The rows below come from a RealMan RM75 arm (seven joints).
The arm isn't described. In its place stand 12 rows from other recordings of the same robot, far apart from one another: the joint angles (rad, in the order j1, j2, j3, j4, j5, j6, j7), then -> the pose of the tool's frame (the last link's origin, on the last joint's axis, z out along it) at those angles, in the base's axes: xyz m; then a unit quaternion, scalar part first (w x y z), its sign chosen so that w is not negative.
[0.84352 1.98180 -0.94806 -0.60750 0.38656 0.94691 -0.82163] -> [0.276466 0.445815 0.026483 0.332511 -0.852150 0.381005 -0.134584]
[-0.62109 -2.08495 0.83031 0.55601 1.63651 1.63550 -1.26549] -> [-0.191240 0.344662 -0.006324 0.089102 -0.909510 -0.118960 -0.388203]
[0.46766 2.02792 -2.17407 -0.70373 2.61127 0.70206 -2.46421] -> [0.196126 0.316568 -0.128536 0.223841 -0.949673 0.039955 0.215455]
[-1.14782 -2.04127 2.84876 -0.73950 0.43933 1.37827 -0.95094] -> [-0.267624 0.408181 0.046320 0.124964 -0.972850 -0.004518 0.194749]
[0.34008 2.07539 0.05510 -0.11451 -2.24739 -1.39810 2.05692] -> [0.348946 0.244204 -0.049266 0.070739 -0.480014 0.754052 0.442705]
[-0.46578 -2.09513 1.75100 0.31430 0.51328 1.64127 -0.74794] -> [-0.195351 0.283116 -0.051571 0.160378 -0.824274 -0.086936 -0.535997]
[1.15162 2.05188 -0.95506 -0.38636 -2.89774 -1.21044 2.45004] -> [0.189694 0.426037 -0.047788 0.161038 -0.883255 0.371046 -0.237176]
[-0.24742 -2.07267 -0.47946 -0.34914 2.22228 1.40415 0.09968] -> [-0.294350 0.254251 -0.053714 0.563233 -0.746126 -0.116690 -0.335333]
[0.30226 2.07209 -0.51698 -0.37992 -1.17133 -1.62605 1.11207] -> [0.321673 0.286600 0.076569 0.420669 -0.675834 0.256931 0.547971]
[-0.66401 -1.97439 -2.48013 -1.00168 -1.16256 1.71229 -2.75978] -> [-0.188093 0.379148 0.101005 0.016497 -0.749741 -0.603810 -0.270240]
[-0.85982 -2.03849 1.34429 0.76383 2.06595 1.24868 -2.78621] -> [-0.140538 0.398539 -0.056866 0.057467 -0.832575 -0.549818 -0.034890]
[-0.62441 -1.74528 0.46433 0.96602 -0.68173 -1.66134 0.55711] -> [-0.300866 0.370888 0.207792 0.266777 -0.720387 -0.629690 -0.115597]
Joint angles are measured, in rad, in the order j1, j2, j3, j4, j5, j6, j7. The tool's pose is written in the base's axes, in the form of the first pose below.
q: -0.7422 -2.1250 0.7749 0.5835 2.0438 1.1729 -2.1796
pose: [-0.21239 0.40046 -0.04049 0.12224 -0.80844 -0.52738 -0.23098]
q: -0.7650 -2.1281 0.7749 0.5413 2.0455 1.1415 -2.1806
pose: [-0.20993 0.40203 -0.04948 0.12027 -0.80474 -0.53519 -0.22694]
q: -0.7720 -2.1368 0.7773 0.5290 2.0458 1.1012 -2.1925
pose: [-0.20987 0.40423 -0.05462 0.12937 -0.79730 -0.54424 -0.22668]
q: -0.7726 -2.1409 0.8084 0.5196 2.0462 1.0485 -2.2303
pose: [-0.21291 0.40580 -0.06003 0.14154 -0.78722 -0.55942 -0.21750]
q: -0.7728 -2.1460 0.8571 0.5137 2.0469 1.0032 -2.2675
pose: [-0.21420 0.40549 -0.06731 0.14918 -0.78297 -0.56879 -0.20291]
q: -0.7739 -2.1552 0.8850 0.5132 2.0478 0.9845 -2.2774
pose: [-0.21223 0.40374 -0.07388 0.14923 -0.78533 -0.56841 -0.19466]
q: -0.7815 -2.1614 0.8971 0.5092 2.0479 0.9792 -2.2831
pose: [-0.20827 0.40302 -0.07853 0.14500 -0.78770 -0.56742 -0.19117]
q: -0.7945 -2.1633 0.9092 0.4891 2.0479 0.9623 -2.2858
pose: [-0.20632 0.40287 -0.08391 0.14397 -0.78885 -0.56823 -0.18464]
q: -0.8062 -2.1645 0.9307 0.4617 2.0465 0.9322 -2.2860
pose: [-0.20685 0.40208 -0.09064 0.14721 -0.78999 -0.56923 -0.17382]
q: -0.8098 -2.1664 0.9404 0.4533 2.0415 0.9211 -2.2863
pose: [-0.20632 0.40164 -0.09340 0.14772 -0.79001 -0.56977 -0.17151]
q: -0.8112 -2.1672 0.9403 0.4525 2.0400 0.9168 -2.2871
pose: [-0.20588 0.40217 -0.09364 0.14891 -0.78928 -0.57021 -0.17241]
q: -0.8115 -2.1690 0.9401 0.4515 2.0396 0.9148 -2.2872
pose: [-0.20562 0.40187 -0.09448 0.14870 -0.78883 -0.57081 -0.17266]
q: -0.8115 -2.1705 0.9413 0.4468 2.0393 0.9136 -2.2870
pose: [-0.20601 0.40071 -0.09607 0.14723 -0.78833 -0.57226 -0.17140]
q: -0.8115 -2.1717 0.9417 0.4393 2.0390 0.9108 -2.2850
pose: [-0.20704 0.39934 -0.09790 0.14619 -0.78755 -0.57410 -0.16969]
